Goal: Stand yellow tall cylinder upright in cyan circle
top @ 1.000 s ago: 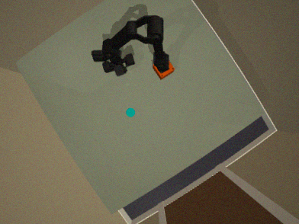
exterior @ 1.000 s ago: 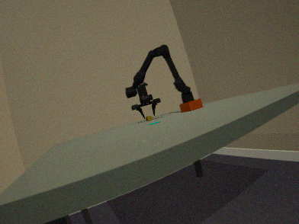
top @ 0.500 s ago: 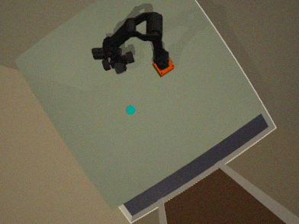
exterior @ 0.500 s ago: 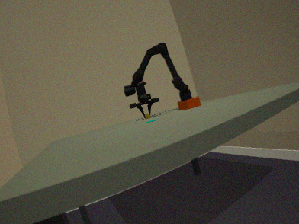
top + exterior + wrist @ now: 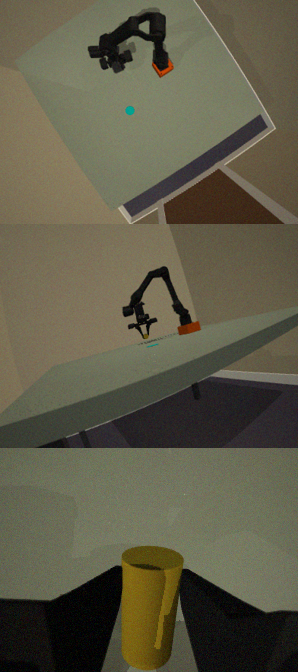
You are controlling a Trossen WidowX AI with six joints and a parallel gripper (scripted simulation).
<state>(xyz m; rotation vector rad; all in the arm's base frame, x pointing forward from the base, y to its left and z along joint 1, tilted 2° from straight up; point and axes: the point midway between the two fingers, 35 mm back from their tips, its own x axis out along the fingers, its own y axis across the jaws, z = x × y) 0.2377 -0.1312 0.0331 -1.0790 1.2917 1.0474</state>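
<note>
My gripper tip is 8 cm short of the cyan circle, 29 cm to the right of it and 4 cm above it. From my gripper tip the other things lie so: yellow tall cylinder: 2 cm to the right.
</note>
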